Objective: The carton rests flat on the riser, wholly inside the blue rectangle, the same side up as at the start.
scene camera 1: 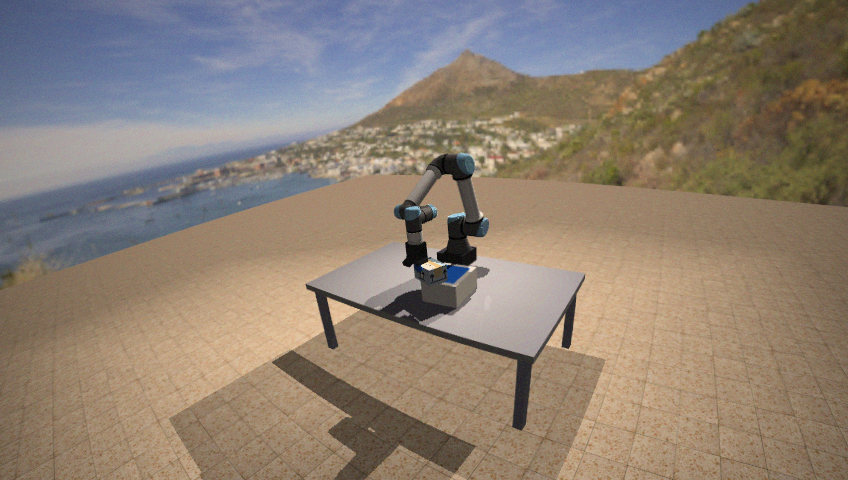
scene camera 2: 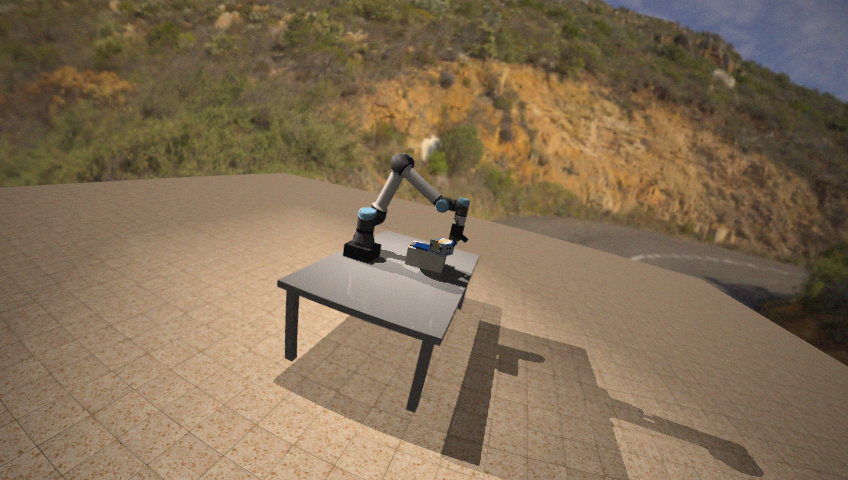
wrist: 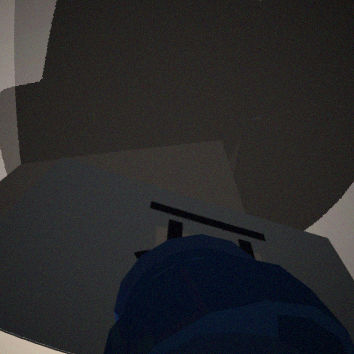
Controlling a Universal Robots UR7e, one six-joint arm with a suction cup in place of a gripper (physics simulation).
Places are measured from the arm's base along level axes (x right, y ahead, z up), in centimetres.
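Where they show: end effector, tool point: [scene camera 1: 418,270] [scene camera 2: 453,246] [wrist: 209,274]; arm's base, origin of the base link: [scene camera 1: 458,249] [scene camera 2: 363,243].
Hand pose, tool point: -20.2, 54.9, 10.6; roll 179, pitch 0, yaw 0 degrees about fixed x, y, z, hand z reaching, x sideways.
Note:
Things, the pixels of their centre, and the offset from my tool point, as dx, dy, dz. Level surfaces: height alone.
- small carton, body centre: [wrist: 169,339] [scene camera 1: 430,271] [scene camera 2: 441,247] -0.4, -7.6, -2.9
- grey riser, body centre: [scene camera 1: 450,283] [scene camera 2: 427,256] -4.1, -17.6, -13.2
- blue rectangle, body centre: [scene camera 1: 449,273] [scene camera 2: 428,247] -4.1, -17.6, -7.2
- grey table, its level: dz -19.2
A small carton [scene camera 1: 432,271] [scene camera 2: 441,245] with a tan and blue top is at the left end of the grey riser [scene camera 1: 449,290] [scene camera 2: 425,260], by the edge of the blue rectangle [scene camera 1: 457,273] [scene camera 2: 420,245]. It seems to reach past the riser's left edge. My suction cup [scene camera 1: 422,264] [scene camera 2: 454,240] [wrist: 225,302] presses on the carton's top and holds it. In the wrist view the dark blue cup covers part of the carton's [wrist: 70,246] shaded top, which has black marks. I cannot tell whether the carton touches the riser.
The riser stands on a grey table [scene camera 1: 522,310] [scene camera 2: 379,292] near the arm's base [scene camera 1: 456,255] [scene camera 2: 361,250]. The table stands on a tiled floor [scene camera 1: 683,388].

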